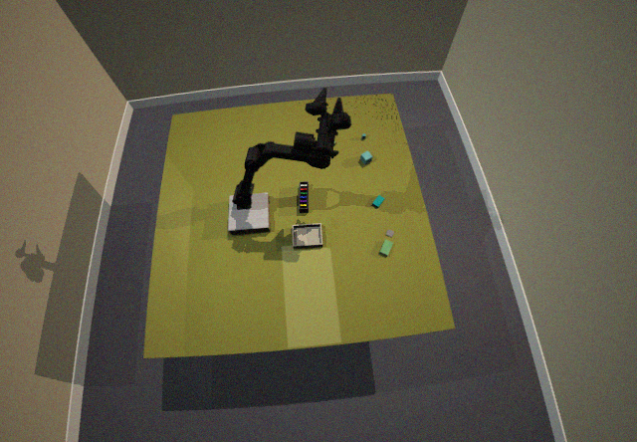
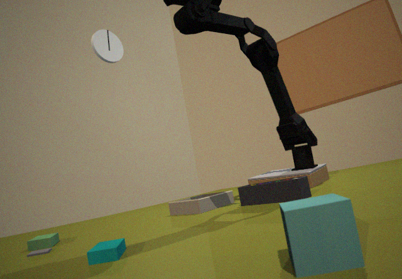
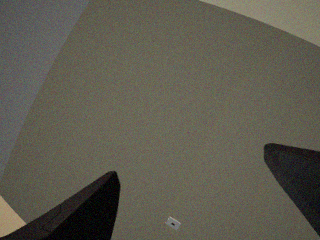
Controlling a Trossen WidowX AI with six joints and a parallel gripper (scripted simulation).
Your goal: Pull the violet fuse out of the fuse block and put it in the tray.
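The violet fuse is 540 mm below my gripper tip, 150 mm behind it and 130 mm to the right of it. Round my gripper tip: grey tray (560 mm below, 290 mm to the right, 150 mm behind).
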